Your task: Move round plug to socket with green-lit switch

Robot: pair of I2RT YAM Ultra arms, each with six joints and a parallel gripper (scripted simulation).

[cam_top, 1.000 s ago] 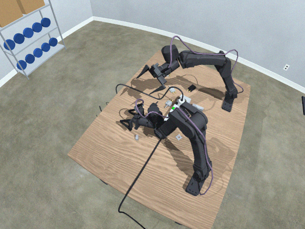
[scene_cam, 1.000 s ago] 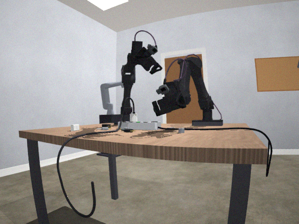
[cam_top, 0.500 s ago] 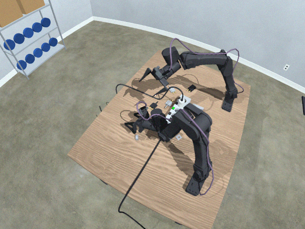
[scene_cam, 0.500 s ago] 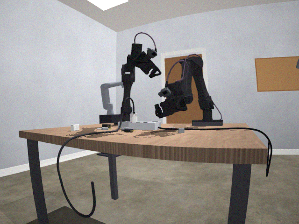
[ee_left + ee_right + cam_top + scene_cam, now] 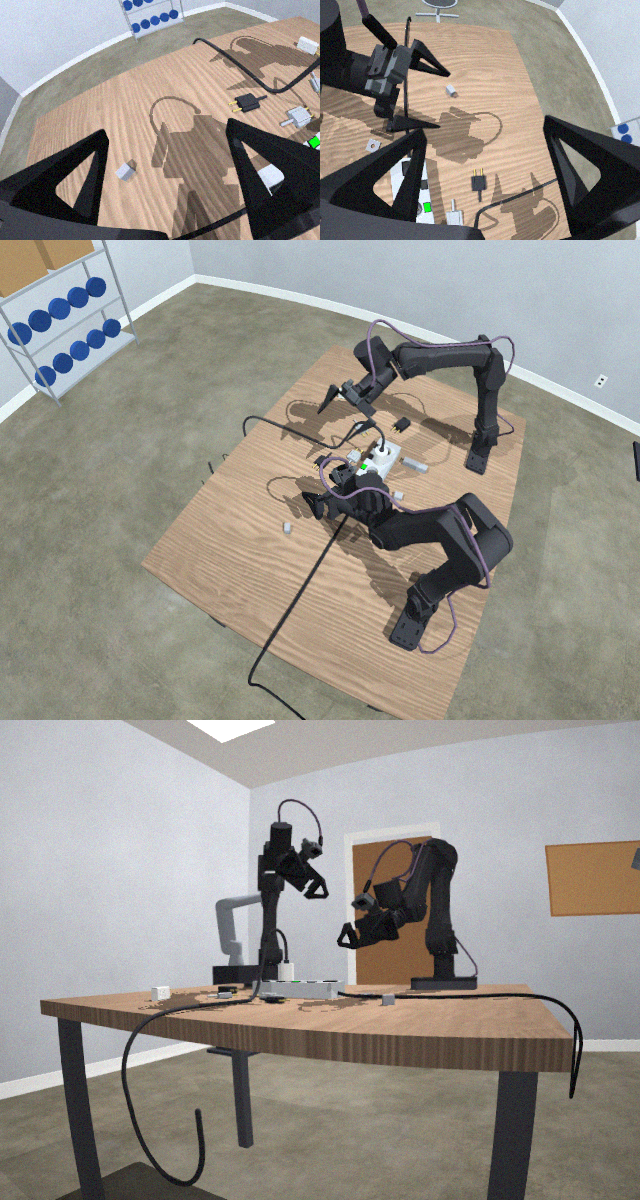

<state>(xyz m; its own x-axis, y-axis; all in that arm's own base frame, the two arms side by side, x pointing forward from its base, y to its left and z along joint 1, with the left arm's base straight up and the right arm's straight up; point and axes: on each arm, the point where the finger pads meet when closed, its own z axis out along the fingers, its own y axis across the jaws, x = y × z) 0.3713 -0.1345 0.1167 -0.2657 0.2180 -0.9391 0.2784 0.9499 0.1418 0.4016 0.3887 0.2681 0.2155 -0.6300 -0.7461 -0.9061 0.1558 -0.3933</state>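
My right gripper is now 21 cm above the white round plug, 14 cm to the left of it and 9 cm past it. Also, from my right hand: white adapter (39 cm to the right, 26 cm below, 13 cm ahead); then grey bar (26 cm below, 21 cm to the right, 20 cm behind).
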